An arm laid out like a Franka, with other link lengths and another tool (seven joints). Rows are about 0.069 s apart.
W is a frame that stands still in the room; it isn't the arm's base.
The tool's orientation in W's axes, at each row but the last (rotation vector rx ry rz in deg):
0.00, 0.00, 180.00
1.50, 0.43, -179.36
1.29, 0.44, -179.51
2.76, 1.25, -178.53
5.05, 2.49, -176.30
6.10, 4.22, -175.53
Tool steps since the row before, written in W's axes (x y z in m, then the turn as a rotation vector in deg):
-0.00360, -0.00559, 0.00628, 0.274, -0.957, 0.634
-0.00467, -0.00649, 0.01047, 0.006, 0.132, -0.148
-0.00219, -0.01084, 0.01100, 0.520, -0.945, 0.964
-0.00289, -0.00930, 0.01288, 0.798, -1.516, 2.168
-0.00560, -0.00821, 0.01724, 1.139, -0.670, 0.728
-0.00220, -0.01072, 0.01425, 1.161, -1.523, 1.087
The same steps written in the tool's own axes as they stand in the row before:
0.00360, 0.00559, 0.00628, -0.274, 0.957, 0.634
0.00457, 0.00639, 0.01058, -0.005, -0.131, -0.149
0.00212, 0.01077, 0.01108, -0.526, 0.945, 0.961
0.00272, 0.00905, 0.01310, -0.827, 1.506, 2.164
0.00509, 0.00738, 0.01777, -1.136, 0.722, 0.683
0.00196, 0.00986, 0.01489, -1.120, 1.557, 1.082

